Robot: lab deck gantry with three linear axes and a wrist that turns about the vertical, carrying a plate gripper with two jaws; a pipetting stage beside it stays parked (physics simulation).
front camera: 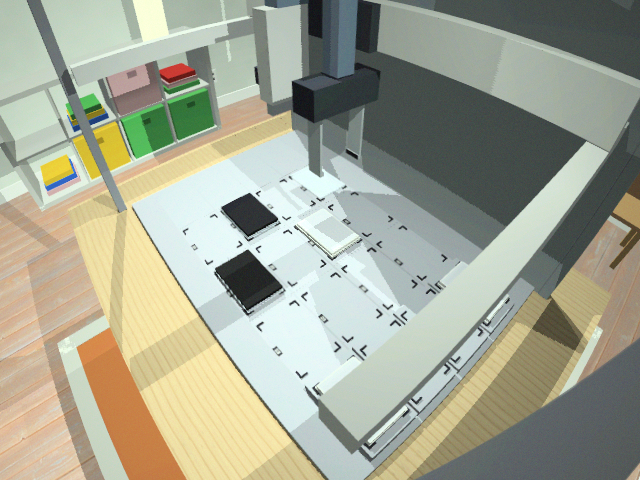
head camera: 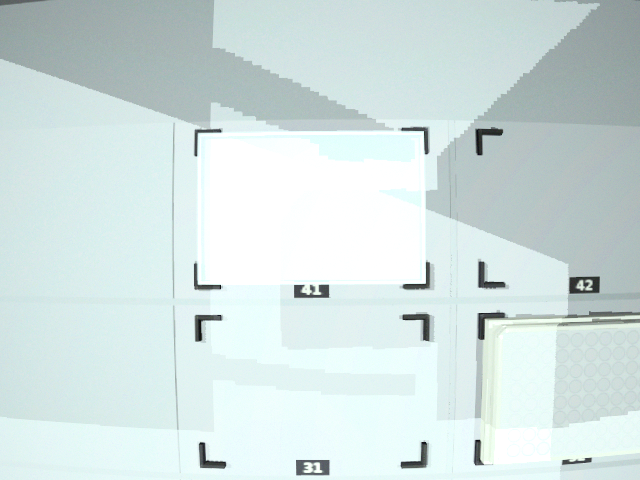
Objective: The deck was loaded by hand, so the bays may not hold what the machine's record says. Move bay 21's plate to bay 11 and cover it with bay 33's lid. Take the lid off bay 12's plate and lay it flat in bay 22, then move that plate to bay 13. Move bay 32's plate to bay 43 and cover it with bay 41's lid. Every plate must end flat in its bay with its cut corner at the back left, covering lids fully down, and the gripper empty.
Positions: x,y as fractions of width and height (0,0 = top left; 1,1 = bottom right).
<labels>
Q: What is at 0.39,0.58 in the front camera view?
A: A black lid.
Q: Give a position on a pale lid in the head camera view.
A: At 0.46,0.43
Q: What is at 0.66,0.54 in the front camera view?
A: A bay 43.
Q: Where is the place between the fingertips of my gripper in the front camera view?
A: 0.52,0.34
</labels>
